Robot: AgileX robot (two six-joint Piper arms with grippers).
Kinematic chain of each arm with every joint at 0, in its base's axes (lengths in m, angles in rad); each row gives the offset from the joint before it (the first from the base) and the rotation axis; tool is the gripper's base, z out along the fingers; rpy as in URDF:
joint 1: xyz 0 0 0.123 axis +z
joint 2: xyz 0 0 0 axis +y
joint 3: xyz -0.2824 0 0.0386 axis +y
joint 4: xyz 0.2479 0 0.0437 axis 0.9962 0 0.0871
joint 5: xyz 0 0 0 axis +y
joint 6: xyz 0.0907 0 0.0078 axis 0.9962 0 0.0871
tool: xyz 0 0 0 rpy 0 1.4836 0
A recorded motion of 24 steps. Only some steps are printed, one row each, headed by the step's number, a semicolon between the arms.
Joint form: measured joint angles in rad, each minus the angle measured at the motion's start. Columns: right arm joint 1, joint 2, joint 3, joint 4, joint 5, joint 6; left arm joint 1, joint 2, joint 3, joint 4, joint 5, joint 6.
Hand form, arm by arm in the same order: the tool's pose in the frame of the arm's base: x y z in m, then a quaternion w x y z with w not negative. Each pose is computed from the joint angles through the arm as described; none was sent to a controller.
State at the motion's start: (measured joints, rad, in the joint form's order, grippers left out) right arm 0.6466 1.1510 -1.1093 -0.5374 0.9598 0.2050; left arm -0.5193 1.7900 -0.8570 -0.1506 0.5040 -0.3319
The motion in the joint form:
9: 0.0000 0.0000 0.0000 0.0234 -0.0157 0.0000; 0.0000 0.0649 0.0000 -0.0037 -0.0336 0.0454
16: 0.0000 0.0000 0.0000 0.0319 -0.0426 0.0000; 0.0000 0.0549 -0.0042 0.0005 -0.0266 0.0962
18: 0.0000 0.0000 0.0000 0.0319 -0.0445 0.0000; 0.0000 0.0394 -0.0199 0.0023 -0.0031 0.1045
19: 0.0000 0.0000 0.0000 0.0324 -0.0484 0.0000; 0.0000 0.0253 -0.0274 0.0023 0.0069 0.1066
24: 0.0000 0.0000 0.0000 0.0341 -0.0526 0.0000; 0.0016 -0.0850 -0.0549 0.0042 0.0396 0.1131
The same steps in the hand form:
9: 0.2021 0.1071 0.3682 0.39108 -0.27102 0.87493 -0.09003; 0.2614 -0.1568 0.1095 0.07067 0.05063 0.99339 -0.07500
16: 0.2029 0.1092 0.3692 0.40053 -0.27228 0.87120 -0.08033; 0.2620 -0.1570 0.1132 0.07606 0.07799 0.99128 -0.07408
18: 0.2029 0.1094 0.3693 0.40129 -0.27243 0.87084 -0.07991; 0.2638 -0.1583 0.1206 0.07949 0.08392 0.99036 -0.07628
19: 0.2031 0.1096 0.3695 0.40277 -0.27268 0.87018 -0.07882; 0.2647 -0.1589 0.1263 0.08458 0.08553 0.98958 -0.07918
24: 0.2032 0.1100 0.3697 0.40419 -0.27281 0.86963 -0.07714; 0.2660 -0.1594 0.1657 0.13179 0.09147 0.98181 -0.10161

